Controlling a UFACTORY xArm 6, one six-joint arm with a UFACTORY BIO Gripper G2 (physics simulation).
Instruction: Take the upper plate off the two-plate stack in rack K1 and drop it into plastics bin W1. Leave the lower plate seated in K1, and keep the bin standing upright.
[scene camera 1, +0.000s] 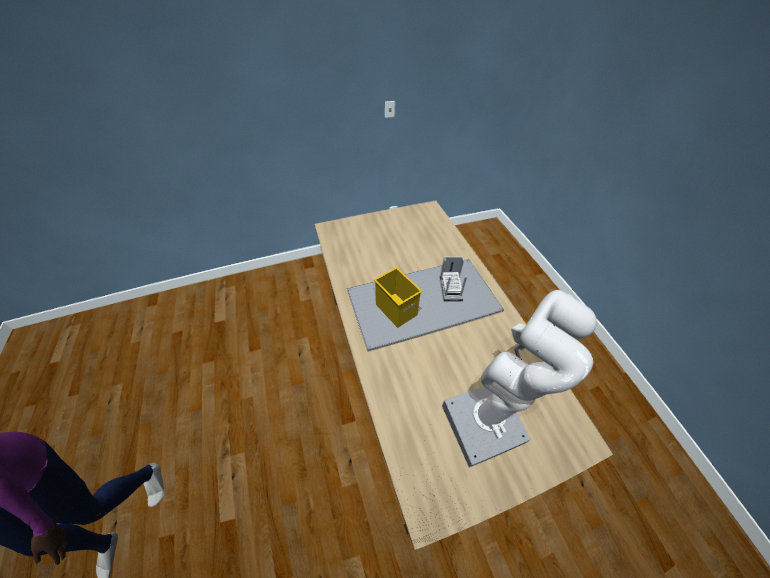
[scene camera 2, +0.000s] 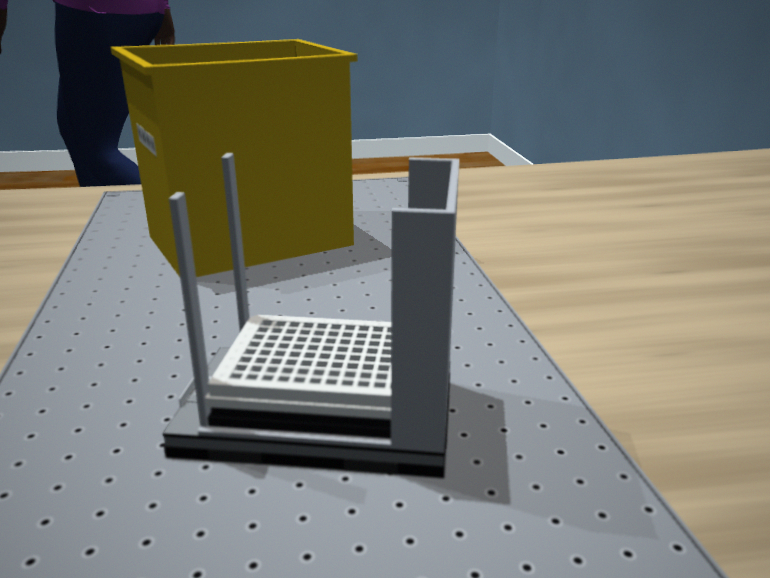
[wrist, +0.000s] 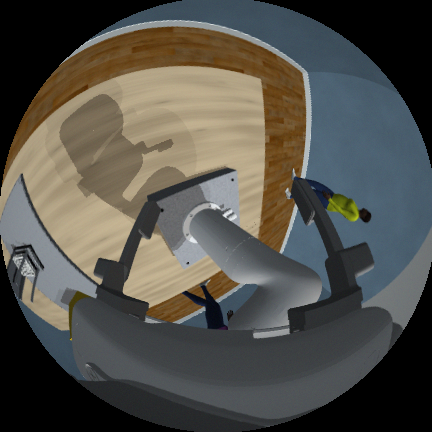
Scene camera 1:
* yellow bin W1: 397, 296
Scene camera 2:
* yellow bin W1: 283, 107
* white plate: 338, 367
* black plate: 219, 417
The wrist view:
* my gripper: 218, 194
